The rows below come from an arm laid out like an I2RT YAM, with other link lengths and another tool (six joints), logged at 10 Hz.
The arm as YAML. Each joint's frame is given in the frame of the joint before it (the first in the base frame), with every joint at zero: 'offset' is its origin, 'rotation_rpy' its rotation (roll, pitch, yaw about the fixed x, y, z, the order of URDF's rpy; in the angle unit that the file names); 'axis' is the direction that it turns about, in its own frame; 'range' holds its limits. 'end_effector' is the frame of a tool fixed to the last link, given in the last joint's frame.
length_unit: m
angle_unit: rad
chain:
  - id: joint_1
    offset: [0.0, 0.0, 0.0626]
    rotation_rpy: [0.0, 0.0, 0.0]
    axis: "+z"
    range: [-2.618, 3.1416]
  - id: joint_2
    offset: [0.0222, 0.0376, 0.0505]
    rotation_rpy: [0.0, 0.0, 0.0]
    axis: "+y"
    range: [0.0, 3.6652]
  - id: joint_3
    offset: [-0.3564, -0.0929, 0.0]
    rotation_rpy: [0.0, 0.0, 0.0]
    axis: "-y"
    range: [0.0, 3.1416]
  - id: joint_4
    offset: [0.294, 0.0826, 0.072]
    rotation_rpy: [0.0, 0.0, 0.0]
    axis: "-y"
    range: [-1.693, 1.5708]
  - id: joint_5
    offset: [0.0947, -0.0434, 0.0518]
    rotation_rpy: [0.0, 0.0, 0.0]
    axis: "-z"
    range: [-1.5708, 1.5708]
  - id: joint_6
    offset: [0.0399, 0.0, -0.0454]
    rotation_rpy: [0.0, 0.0, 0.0]
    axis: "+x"
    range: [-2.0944, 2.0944]
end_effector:
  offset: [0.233, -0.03, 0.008]
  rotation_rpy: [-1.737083, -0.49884, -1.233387]
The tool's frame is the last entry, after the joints.
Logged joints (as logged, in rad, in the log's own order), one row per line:
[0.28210, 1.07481, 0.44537, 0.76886, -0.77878, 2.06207]
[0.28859, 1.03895, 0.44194, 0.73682, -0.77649, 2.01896]
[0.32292, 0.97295, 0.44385, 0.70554, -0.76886, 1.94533]
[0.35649, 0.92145, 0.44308, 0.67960, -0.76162, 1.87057]
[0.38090, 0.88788, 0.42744, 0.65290, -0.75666, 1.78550]
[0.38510, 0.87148, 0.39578, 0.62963, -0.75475, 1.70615]
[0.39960, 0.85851, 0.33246, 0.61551, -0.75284, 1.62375]
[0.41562, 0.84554, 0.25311, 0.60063, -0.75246, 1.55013]
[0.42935, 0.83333, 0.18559, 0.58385, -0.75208, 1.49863]
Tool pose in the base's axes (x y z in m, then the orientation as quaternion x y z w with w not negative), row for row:
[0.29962, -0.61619, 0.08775, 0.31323, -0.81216, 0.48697, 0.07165]
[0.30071, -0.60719, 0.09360, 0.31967, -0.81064, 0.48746, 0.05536]
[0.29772, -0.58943, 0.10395, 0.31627, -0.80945, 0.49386, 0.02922]
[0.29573, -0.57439, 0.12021, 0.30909, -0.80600, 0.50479, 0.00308]
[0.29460, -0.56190, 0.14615, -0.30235, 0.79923, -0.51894, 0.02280]
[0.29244, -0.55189, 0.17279, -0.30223, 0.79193, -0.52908, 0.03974]
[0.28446, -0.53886, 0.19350, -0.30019, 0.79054, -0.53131, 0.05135]
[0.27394, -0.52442, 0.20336, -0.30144, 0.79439, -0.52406, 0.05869]
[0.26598, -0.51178, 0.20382, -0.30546, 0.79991, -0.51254, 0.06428]
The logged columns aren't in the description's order. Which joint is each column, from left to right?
Columns, left to right: joint_6, joint_3, joint_4, joint_5, joint_1, joint_2.
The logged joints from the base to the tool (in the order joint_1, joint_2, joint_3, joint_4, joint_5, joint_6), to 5 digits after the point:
[-0.77878, 2.06207, 1.07481, 0.44537, 0.76886, 0.28210]
[-0.77649, 2.01896, 1.03895, 0.44194, 0.73682, 0.28859]
[-0.76886, 1.94533, 0.97295, 0.44385, 0.70554, 0.32292]
[-0.76162, 1.87057, 0.92145, 0.44308, 0.67960, 0.35649]
[-0.75666, 1.78550, 0.88788, 0.42744, 0.65290, 0.38090]
[-0.75475, 1.70615, 0.87148, 0.39578, 0.62963, 0.38510]
[-0.75284, 1.62375, 0.85851, 0.33246, 0.61551, 0.39960]
[-0.75246, 1.55013, 0.84554, 0.25311, 0.60063, 0.41562]
[-0.75208, 1.49863, 0.83333, 0.18559, 0.58385, 0.42935]

